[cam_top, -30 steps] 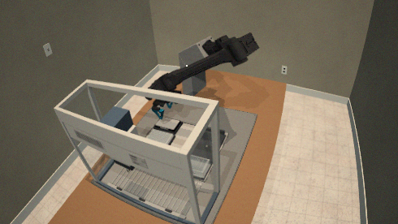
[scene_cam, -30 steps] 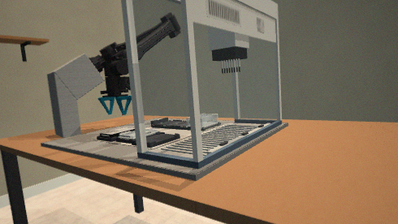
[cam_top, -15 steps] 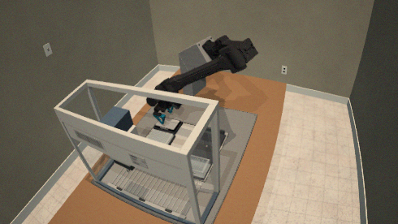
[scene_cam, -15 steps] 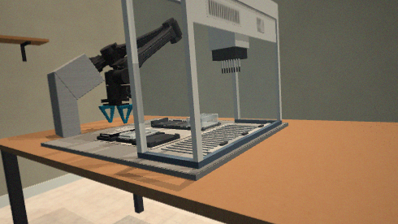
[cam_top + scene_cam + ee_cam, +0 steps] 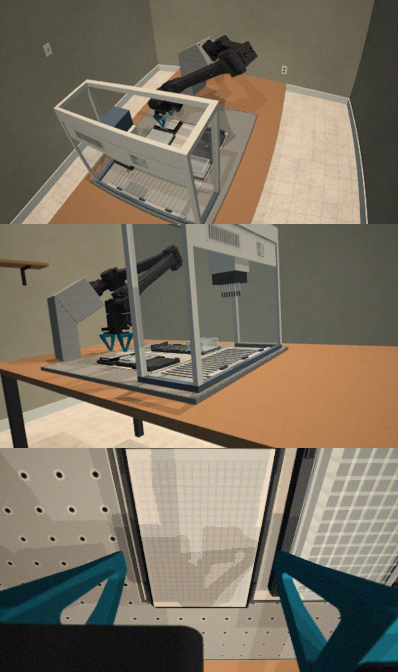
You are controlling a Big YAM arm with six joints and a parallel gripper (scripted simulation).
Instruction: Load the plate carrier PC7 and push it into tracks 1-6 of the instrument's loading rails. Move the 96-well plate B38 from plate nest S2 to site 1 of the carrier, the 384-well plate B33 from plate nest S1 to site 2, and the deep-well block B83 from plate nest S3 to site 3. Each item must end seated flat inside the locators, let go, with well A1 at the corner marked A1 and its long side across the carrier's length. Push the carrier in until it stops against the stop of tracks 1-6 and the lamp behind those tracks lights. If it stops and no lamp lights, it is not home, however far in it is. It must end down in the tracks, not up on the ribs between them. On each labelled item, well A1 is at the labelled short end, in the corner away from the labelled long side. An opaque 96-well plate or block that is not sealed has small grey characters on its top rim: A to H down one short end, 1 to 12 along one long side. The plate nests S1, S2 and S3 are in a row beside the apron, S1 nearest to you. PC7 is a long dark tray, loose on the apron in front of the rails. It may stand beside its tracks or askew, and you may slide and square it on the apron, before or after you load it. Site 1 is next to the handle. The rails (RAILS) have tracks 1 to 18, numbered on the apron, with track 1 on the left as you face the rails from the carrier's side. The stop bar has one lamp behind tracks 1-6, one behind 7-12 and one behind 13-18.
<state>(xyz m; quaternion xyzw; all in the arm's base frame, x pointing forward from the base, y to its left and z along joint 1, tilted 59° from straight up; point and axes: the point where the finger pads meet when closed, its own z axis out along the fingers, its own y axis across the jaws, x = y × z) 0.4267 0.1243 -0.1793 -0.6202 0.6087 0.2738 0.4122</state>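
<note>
The carrier PC7 is 28 cm to the left of my hand, 10 cm ahead of it and 3 cm below it. From my hand the other things lie so: plate nest S3: 22 cm ahead, 4 cm below, 2 cm to the left; then deep-well block B83: 29 cm to the left, 20 cm ahead, 3 cm below; then white 96-well plate: 11 cm ahead, 3 cm below, 2 cm to the left.
</note>
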